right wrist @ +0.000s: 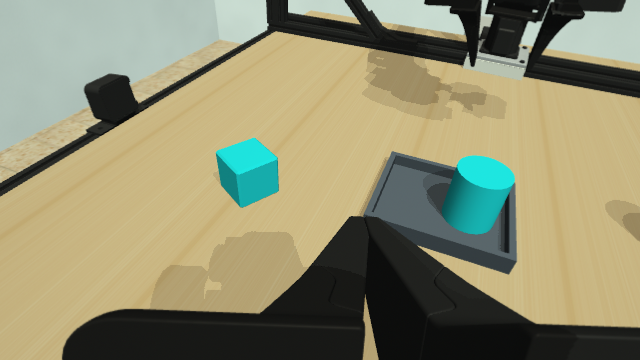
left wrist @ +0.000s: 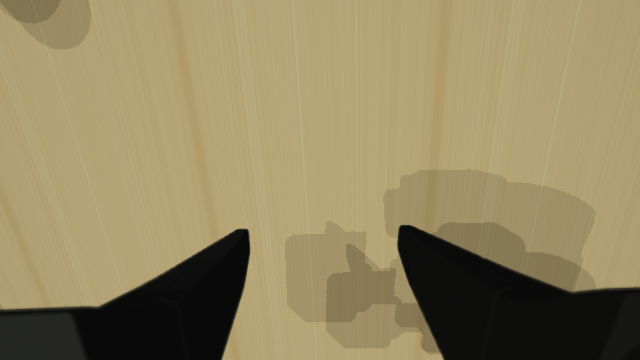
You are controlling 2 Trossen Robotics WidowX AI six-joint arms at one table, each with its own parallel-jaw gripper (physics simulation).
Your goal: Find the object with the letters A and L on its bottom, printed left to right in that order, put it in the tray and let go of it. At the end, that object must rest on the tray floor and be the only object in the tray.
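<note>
A cyan cylinder stands upright in the dark grey tray, toward the tray's right end in the right wrist view. A cyan cube sits on the table to the left of the tray. The bottoms of both objects are hidden, and no letters show. My left gripper is open and empty, above bare table at the far side in the right wrist view. My right gripper is shut and empty; its tips appear in front of the tray's near left corner.
A black frame rail runs along the table's left edge, with a small black box-shaped part on it. Another black rail crosses the far edge, by the left arm's light base plate. Arm shadows fall on the wooden table.
</note>
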